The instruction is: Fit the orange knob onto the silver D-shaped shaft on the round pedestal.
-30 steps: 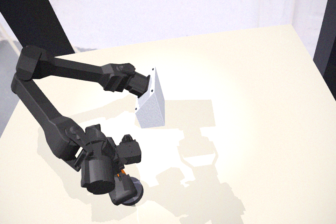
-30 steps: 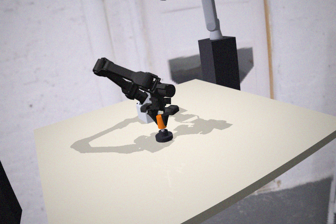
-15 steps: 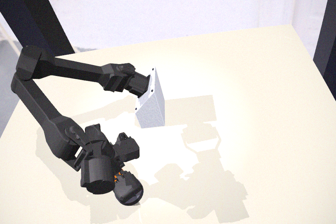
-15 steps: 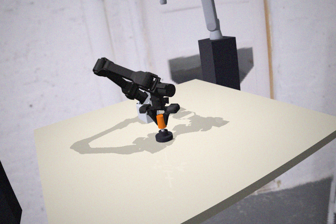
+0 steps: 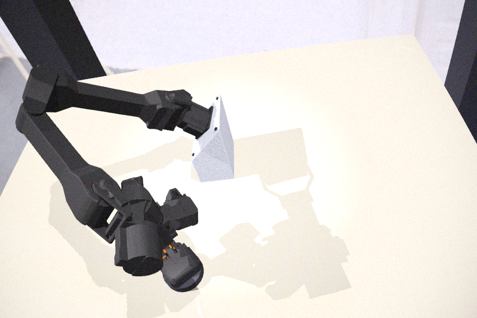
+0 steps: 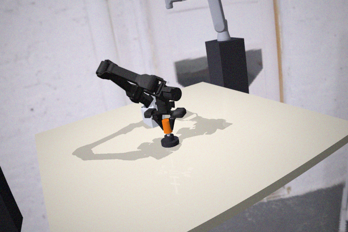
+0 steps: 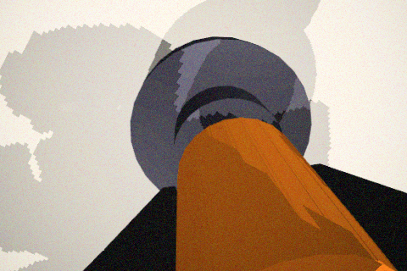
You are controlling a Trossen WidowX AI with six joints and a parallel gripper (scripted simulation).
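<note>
The dark round pedestal lies 40 mm below my gripper tip. Round my gripper tip: orange knob: 30 mm above.
</note>
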